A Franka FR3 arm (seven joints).
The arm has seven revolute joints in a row. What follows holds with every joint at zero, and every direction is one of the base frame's. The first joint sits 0.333 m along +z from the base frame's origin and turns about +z. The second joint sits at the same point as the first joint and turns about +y. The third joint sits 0.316 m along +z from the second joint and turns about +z. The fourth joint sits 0.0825 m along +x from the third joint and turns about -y. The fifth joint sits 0.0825 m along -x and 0.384 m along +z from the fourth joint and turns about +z. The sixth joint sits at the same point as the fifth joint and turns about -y. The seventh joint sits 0.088 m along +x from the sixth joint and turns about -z. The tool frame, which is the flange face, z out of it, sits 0.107 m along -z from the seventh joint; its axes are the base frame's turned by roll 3.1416, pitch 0 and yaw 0 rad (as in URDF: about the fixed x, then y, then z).
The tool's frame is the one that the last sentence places.
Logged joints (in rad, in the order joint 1, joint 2, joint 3, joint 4, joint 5, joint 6, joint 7), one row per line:
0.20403 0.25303 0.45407 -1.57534 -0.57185 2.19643 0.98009
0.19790 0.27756 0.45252 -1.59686 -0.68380 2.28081 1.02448
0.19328 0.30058 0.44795 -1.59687 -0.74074 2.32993 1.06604
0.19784 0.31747 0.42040 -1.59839 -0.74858 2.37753 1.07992
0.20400 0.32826 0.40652 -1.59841 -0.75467 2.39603 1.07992
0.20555 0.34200 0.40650 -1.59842 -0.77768 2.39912 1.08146
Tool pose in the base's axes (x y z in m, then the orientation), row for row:
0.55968 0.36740 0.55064 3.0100 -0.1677 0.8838
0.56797 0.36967 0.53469 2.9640 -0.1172 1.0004
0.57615 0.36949 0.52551 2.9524 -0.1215 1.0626
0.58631 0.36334 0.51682 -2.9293 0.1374 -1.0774
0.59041 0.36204 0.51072 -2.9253 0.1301 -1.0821
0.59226 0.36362 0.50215 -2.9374 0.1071 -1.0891
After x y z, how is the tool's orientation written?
As a rotation vector, in radians.
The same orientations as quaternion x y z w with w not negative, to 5 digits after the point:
0.95813 -0.05338 0.28133 0.00002
0.94681 -0.03744 0.31956 0.00556
0.94021 -0.03869 0.33839 0.00072
-0.93759 0.04398 -0.34485 0.00871
-0.93703 0.04167 -0.34662 0.00993
-0.93707 0.03417 -0.34744 0.00348

